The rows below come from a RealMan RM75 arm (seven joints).
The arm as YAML. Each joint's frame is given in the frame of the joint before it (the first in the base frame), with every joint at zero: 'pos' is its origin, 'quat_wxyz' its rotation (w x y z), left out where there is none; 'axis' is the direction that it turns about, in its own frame. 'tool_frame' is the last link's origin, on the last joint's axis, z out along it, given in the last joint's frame.
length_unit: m
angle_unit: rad
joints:
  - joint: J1
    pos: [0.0, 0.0, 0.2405]
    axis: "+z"
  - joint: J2
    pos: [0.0, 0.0, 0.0]
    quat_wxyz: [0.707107, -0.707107, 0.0, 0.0]
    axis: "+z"
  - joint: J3
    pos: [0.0, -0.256, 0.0]
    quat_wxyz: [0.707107, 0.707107, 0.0, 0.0]
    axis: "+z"
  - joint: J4
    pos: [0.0, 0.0, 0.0]
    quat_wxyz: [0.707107, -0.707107, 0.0, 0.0]
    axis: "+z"
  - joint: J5
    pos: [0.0, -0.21, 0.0]
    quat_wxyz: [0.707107, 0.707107, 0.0, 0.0]
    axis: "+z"
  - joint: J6
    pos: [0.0, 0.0, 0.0]
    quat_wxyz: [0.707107, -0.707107, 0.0, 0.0]
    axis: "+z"
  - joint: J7
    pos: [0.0, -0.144, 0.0]
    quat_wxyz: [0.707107, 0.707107, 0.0, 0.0]
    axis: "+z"
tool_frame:
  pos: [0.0, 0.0, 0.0]
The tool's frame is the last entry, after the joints.
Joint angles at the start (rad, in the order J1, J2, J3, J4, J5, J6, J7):
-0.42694, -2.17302, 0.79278, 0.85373, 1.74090, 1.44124, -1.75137
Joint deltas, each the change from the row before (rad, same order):
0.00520, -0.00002, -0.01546, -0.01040, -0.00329, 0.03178, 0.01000
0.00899, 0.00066, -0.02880, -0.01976, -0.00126, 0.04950, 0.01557
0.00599, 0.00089, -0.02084, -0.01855, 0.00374, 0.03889, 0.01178
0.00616, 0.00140, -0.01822, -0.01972, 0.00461, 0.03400, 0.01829
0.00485, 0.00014, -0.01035, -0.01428, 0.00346, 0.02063, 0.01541
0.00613, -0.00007, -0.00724, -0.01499, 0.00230, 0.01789, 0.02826
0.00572, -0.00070, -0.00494, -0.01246, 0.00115, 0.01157, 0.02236
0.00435, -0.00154, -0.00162, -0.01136, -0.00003, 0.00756, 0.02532
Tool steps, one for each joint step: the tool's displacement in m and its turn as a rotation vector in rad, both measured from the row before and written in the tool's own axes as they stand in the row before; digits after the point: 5 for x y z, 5 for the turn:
-0.00281, 0.00236, -0.00353, -0.02014, 0.00791, -0.00730
-0.00517, 0.00315, -0.00655, -0.02745, 0.01331, -0.01466
-0.00492, 0.00284, -0.00454, -0.02328, 0.00570, -0.01283
-0.00517, 0.00253, -0.00424, -0.02003, 0.00475, -0.00656
-0.00410, 0.00183, -0.00245, -0.01273, 0.00283, -0.00296
-0.00459, 0.00185, -0.00225, -0.01144, 0.00276, 0.00864
-0.00397, 0.00140, -0.00167, -0.00691, 0.00335, 0.00542
-0.00358, 0.00135, -0.00057, -0.00635, 0.00274, 0.01019

